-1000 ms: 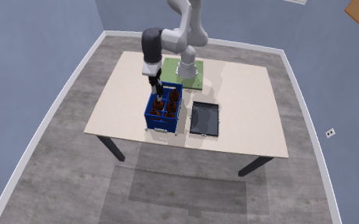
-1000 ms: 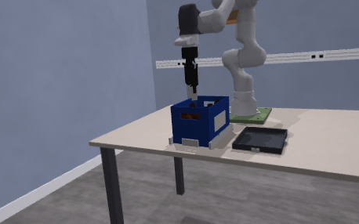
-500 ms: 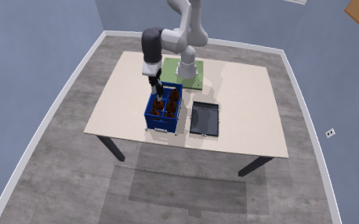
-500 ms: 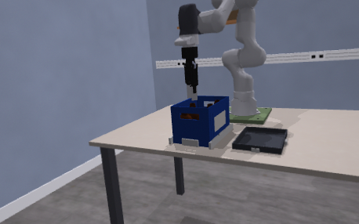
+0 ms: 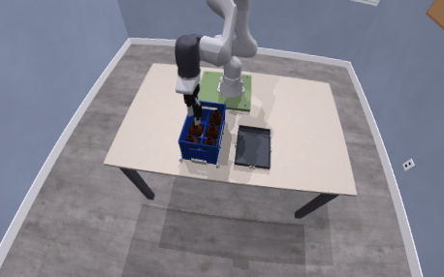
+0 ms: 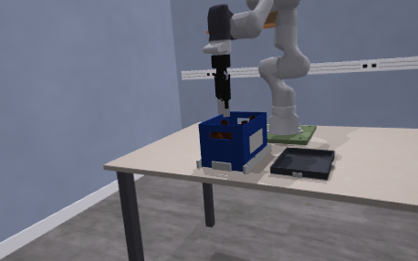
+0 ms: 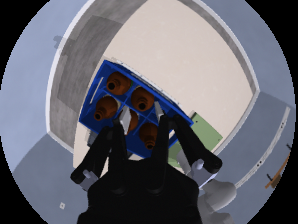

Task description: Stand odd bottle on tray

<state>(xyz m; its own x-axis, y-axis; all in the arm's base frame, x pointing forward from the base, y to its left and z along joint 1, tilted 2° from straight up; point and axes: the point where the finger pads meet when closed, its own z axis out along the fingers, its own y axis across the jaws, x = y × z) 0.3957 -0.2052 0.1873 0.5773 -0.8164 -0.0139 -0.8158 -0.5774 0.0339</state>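
My hand is 13 cm above the blue crate and 5 cm to the right of it. Round my hand: dark tray 32 cm to the left, 20 cm below, 4 cm ahead; then bottle 13 cm below, 11 cm to the left, 7 cm behind.
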